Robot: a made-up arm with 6 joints.
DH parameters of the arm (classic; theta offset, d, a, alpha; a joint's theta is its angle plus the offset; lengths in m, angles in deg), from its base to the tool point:
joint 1: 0 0.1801 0 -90
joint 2: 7.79 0 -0.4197 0
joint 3: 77.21 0 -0.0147 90
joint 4: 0 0.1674 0 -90
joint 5: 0 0 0.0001 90
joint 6: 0 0.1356 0 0
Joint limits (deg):
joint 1: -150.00..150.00
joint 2: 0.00..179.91
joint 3: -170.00..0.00
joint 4: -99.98..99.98
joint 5: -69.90..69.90
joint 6: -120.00..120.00
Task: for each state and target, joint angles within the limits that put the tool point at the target. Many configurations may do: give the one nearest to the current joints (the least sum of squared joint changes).
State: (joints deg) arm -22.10 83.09 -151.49 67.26 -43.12 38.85
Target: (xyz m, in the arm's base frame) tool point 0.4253 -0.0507 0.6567
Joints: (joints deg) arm 6.80 107.00 -116.96 81.19 -48.77 38.85
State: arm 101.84 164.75 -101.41 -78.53 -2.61 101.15
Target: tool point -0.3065 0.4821 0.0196
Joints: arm 120.88 159.14 -93.21 -79.09 -6.77 101.15
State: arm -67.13 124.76 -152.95 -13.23 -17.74 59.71
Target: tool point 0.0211 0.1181 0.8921
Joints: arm -95.15 73.92 -161.56 -18.75 -13.86 59.71
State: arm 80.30 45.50 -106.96 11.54 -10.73 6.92
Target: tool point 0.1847 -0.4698 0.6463
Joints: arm 110.34 20.04 -120.67 13.56 -18.23 6.92
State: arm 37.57 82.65 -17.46 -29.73 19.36 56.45
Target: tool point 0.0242 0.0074 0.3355
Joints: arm 43.35 58.22 -7.07 -18.66 14.96 56.45
